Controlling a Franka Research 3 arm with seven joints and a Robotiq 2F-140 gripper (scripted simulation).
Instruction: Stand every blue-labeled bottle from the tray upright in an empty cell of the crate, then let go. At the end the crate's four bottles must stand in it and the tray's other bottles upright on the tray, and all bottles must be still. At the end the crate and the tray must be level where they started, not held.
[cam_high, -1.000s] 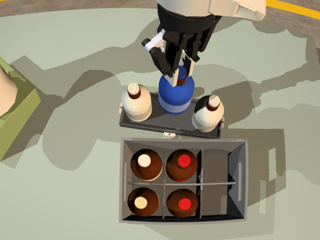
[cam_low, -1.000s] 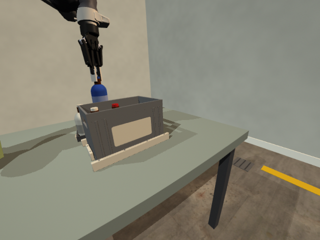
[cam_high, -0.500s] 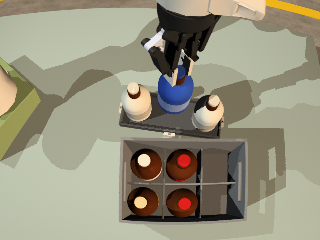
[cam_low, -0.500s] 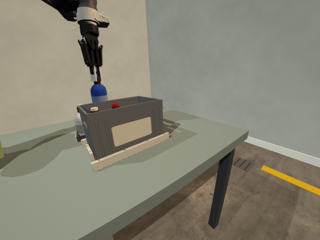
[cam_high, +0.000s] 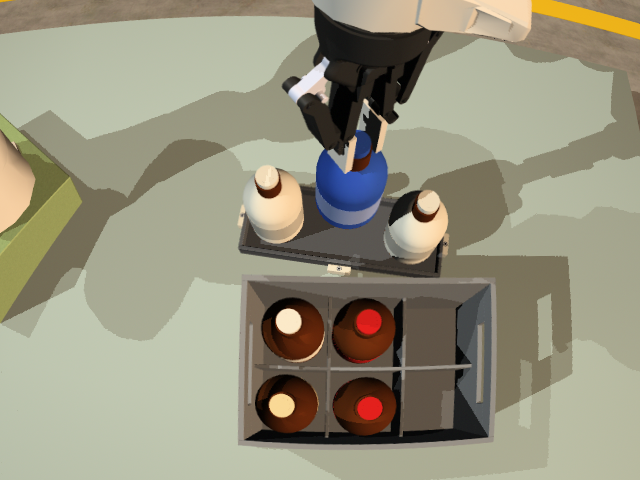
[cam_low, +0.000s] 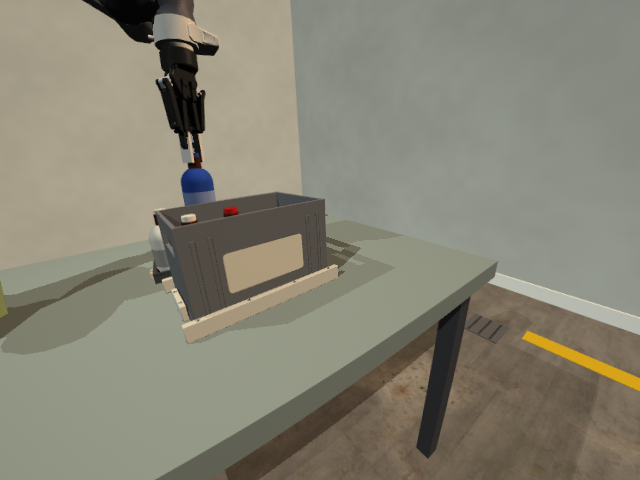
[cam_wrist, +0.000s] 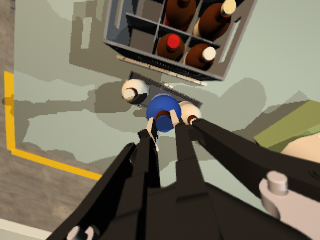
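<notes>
My hand is 9 cm above the blue-labeled bottle. Also, from my hand: grey crate: 21 cm below, 19 cm to the right, 2 cm ahead; cream-labeled bottle: 21 cm below, 9 cm behind, 2 cm to the left; dark tray: 28 cm below.
</notes>
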